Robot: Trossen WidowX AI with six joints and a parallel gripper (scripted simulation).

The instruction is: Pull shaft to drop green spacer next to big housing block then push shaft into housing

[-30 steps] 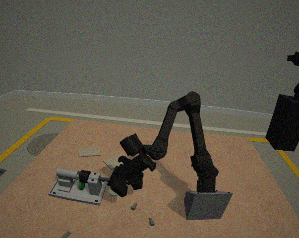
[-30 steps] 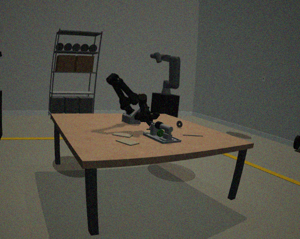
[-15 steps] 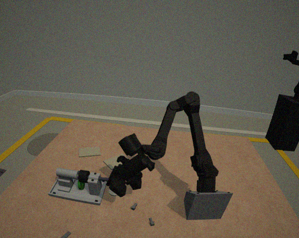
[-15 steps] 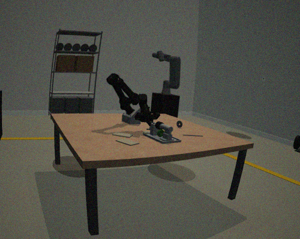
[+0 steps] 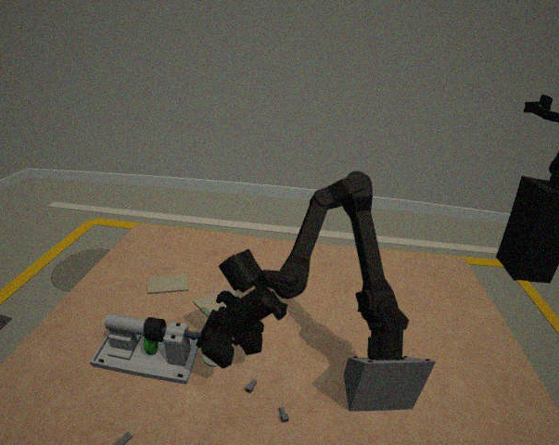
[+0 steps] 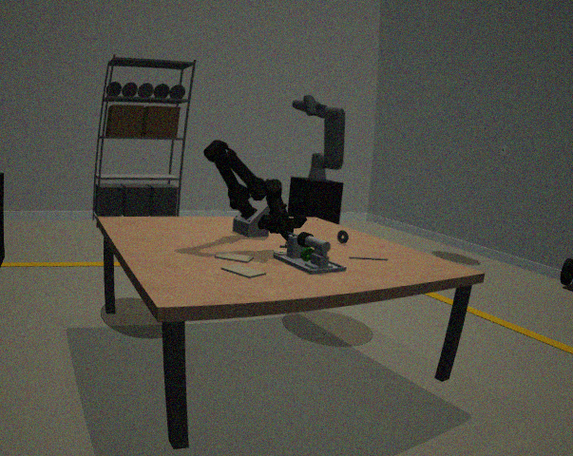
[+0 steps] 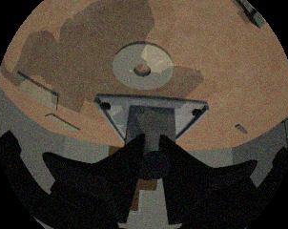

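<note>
Right now the black spacer is 90 mm ahead of my gripper tip, 10 mm to the left of it and 20 mm above it. From my gripper tip the other things lie so: green spacer 110 mm ahead, 10 mm to the left, 20 mm below; grey fixture 130 mm ahead, 10 mm to the left, 10 mm below; thin rod 110 mm ahead, 300 mm to the left, 50 mm below.
</note>
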